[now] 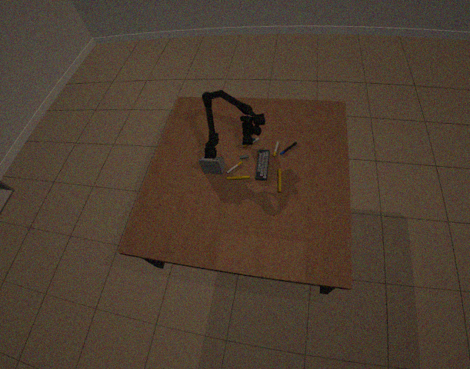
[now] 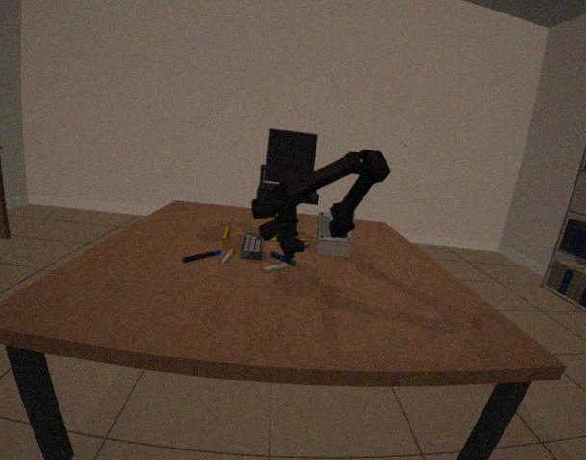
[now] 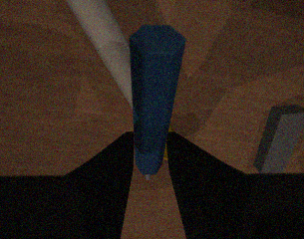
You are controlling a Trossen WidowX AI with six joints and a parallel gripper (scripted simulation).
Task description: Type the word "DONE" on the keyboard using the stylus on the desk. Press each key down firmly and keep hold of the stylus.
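The blue stylus lies 20 mm behind my gripper tip and 10 mm below it. From my gripper tip the other things lie so: thin grey tip: 50 mm behind, 20 mm below, 10 mm to the right.
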